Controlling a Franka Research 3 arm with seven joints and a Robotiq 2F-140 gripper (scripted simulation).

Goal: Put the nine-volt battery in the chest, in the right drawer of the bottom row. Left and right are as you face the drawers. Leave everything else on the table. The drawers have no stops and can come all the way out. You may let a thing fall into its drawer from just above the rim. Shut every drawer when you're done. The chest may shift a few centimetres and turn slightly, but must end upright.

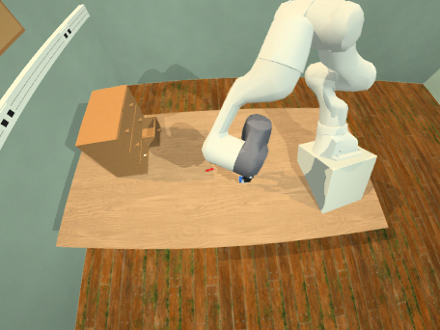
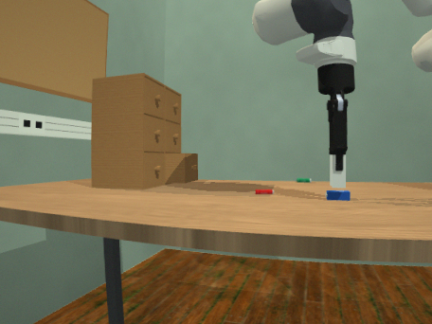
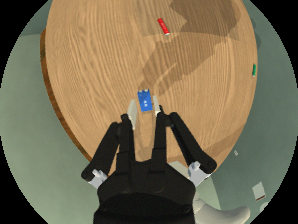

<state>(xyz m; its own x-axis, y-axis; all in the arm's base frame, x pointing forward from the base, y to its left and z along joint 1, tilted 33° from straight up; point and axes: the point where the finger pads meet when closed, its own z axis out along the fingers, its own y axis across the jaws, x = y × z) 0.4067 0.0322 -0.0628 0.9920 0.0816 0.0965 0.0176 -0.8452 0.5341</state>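
My gripper is now 1 cm short of the nine-volt battery and 5 cm above it. From my hand the other things lie so: red cylinder: 16 cm ahead, 7 cm to the right, 5 cm below; green cylinder: 8 cm ahead, 42 cm to the right, 5 cm below.
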